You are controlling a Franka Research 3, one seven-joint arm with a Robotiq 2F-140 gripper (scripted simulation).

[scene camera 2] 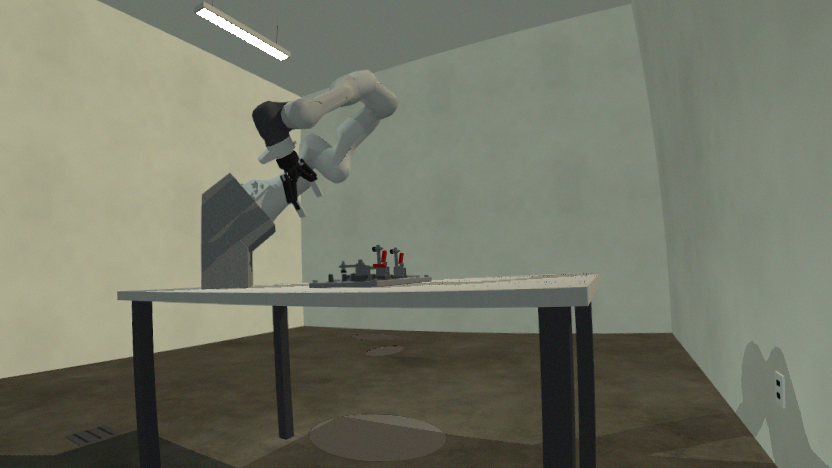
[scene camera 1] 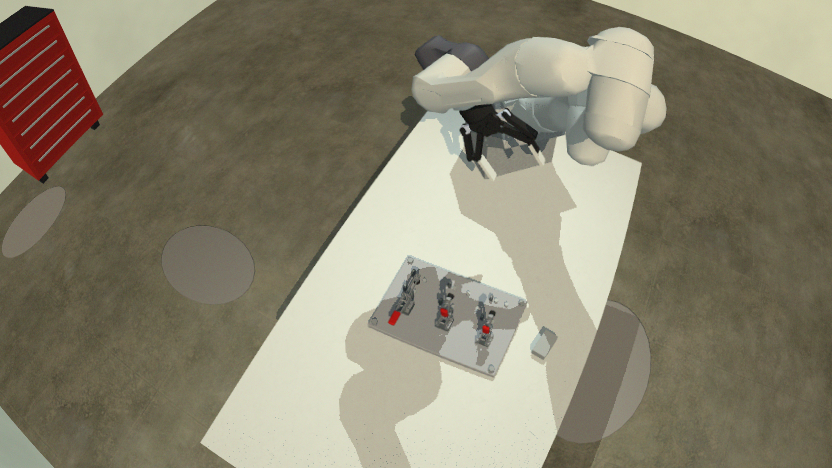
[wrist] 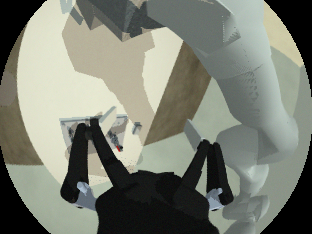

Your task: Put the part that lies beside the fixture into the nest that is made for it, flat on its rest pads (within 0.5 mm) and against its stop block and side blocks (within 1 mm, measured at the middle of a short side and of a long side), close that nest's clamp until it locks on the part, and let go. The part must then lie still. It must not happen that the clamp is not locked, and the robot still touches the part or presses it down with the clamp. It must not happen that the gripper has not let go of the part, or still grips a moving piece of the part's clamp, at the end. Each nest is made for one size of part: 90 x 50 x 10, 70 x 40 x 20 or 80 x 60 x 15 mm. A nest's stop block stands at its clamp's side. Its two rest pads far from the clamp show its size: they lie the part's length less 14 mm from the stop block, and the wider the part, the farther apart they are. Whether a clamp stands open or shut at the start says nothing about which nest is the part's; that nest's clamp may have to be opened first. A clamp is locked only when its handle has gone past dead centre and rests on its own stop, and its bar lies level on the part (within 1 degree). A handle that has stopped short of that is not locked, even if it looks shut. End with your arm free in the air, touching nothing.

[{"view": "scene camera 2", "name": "my gripper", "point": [312, 206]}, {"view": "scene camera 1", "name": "my gripper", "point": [518, 170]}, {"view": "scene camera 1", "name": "plate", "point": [458, 345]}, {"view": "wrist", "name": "my gripper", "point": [151, 119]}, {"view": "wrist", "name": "plate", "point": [120, 129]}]
